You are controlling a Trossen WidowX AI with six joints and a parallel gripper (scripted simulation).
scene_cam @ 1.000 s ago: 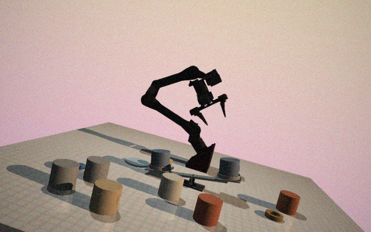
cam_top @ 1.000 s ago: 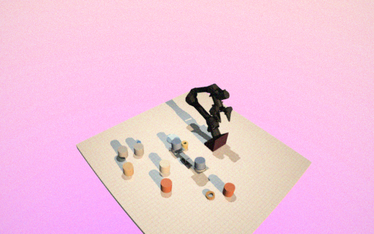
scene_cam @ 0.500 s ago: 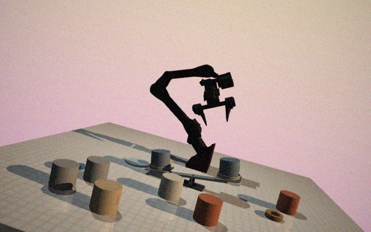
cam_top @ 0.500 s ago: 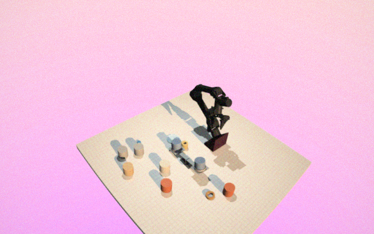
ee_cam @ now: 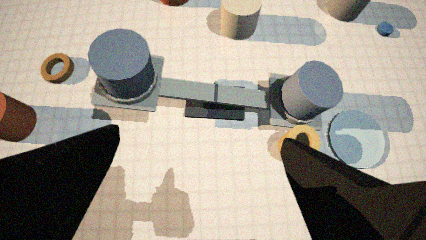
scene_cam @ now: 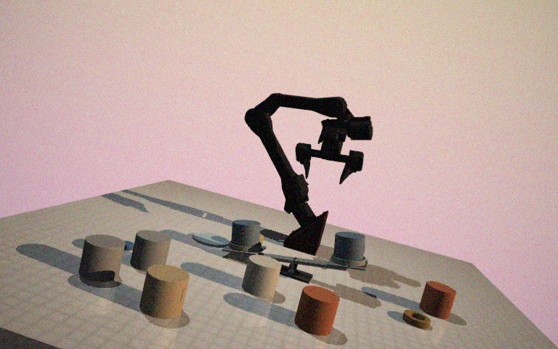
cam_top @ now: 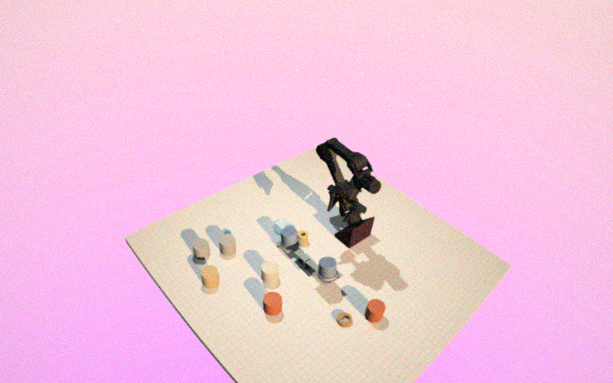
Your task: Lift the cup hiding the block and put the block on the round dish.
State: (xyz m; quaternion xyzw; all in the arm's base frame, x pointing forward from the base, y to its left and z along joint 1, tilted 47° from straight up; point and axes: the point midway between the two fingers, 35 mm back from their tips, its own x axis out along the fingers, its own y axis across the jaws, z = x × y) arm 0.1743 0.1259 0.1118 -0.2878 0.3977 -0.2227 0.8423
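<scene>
Right now the pale block is 19 cm below my gripper tip, 15 cm to the right of it and 10 cm ahead of it. Also, from my gripper tip: short yellow tube: 21 cm below, 14 cm to the right, 3 cm ahead; then round dish: 25 cm to the right, 23 cm below, 3 cm ahead; then grey-blue cup: 14 cm ahead, 12 cm below, 11 cm to the left.
</scene>
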